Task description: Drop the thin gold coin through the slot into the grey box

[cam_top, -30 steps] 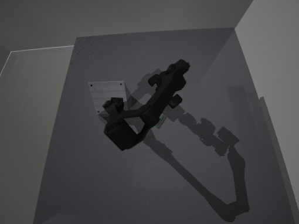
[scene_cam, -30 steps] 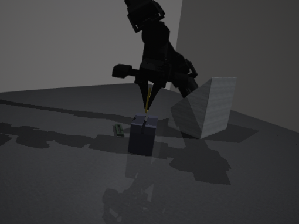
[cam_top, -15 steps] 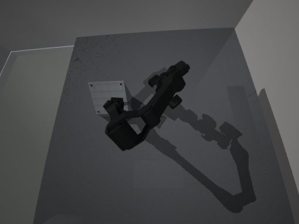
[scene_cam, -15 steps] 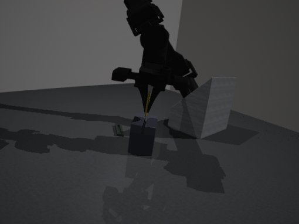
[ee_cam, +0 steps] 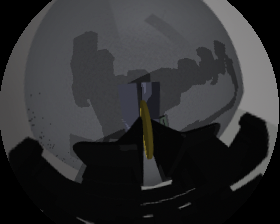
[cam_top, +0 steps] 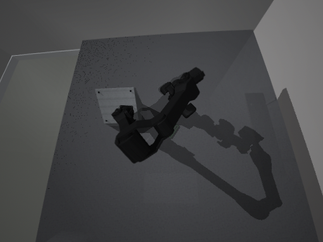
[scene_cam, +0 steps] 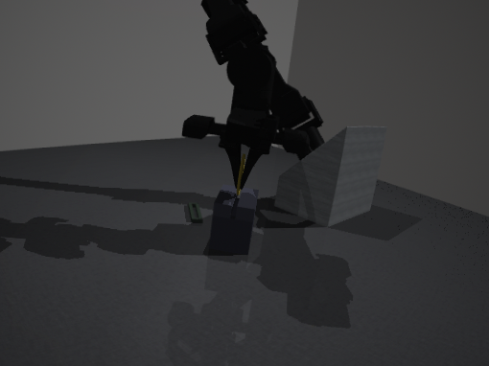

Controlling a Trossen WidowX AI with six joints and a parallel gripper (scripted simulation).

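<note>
The gold coin is 10 mm above my gripper tip.
</note>
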